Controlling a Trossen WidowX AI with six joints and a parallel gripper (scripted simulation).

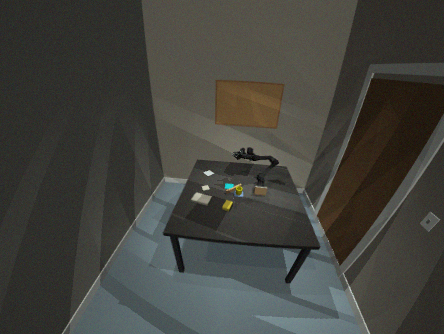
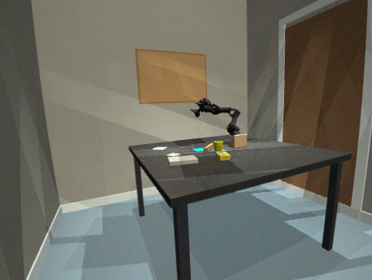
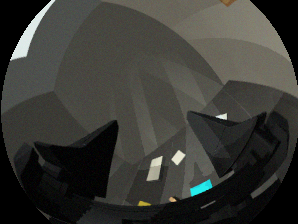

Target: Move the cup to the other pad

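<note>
My gripper tip is now 8 cm past the yellow cup, 24 cm to the right of it and 33 cm above it. The rest, counted from my gripper tip: cyan pad 2 cm ahead, 12 cm to the left, 37 cm below; then wooden stick 3 cm behind, 18 cm to the left, 35 cm below; then light blue pad 8 cm behind, 25 cm to the left, 37 cm below.
</note>
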